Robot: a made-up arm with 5 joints.
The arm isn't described. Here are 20 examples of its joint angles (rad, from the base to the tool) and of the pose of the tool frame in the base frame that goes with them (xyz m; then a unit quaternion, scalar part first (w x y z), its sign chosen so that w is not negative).
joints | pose
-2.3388 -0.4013 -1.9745 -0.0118 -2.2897 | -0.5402 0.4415 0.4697 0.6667 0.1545 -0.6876 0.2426
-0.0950 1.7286 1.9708 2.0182 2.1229 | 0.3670 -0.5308 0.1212 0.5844 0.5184 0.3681 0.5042
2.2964 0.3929 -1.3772 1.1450 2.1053 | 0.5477 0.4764 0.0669 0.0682 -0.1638 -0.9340 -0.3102
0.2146 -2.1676 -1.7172 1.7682 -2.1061 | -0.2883 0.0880 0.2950 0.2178 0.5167 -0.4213 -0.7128
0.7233 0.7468 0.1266 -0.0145 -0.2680 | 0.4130 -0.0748 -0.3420 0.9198 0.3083 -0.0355 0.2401
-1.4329 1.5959 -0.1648 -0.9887 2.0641 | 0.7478 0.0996 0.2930 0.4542 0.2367 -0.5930 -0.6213
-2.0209 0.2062 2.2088 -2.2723 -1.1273 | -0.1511 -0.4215 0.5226 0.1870 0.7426 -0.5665 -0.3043
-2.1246 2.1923 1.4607 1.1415 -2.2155 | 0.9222 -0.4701 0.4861 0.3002 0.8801 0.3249 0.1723
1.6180 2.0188 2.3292 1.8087 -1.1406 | 0.6602 0.2674 -0.1968 0.7774 -0.0118 0.6086 -0.1584
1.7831 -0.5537 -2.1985 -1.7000 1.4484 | -0.4937 0.4417 0.2584 0.8801 0.0089 0.3499 -0.3208
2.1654 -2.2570 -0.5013 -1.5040 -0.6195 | -0.1796 -0.2447 0.4728 0.4812 -0.3398 0.8078 -0.0218
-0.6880 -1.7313 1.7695 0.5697 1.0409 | -0.4952 0.3787 -0.3969 0.7265 0.5498 -0.1747 -0.3733
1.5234 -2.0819 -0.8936 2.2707 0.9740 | -0.0905 0.4325 0.3350 0.4848 0.2591 -0.6887 -0.4729
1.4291 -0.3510 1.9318 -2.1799 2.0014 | 0.1340 0.3296 0.0162 0.3731 0.1153 -0.0112 -0.9205
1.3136 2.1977 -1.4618 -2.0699 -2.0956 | 0.5354 -0.1753 -0.0446 0.0635 -0.7522 -0.0599 0.6531
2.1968 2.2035 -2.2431 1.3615 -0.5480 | 0.5366 -0.1858 0.2464 0.7448 -0.1681 0.5026 -0.4056
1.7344 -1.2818 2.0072 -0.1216 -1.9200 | -0.7781 0.4925 0.4219 0.2477 -0.1642 0.9204 0.2539
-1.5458 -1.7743 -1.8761 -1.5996 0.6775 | -0.2217 -0.2771 -0.4729 0.4335 0.5163 0.3449 0.6532
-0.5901 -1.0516 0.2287 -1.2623 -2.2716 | -0.3009 -0.2136 0.3509 0.1605 0.5086 0.4831 0.6944
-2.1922 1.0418 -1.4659 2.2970 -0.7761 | 0.3064 0.0161 0.1381 0.6640 0.0927 0.7413 -0.0308
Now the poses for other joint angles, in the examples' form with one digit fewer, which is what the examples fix.
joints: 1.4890 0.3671 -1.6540 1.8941 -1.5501
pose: 0.277 -0.141 -0.012 0.034 0.939 -0.037 0.340
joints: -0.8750 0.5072 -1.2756 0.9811 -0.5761
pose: 0.346 -0.265 0.306 0.902 0.235 -0.122 0.340
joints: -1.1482 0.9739 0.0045 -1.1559 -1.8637
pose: 0.599 0.022 0.242 0.589 -0.482 -0.648 -0.009
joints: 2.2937 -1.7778 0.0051 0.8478 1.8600
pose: -0.551 0.133 0.888 0.465 0.790 -0.197 -0.349
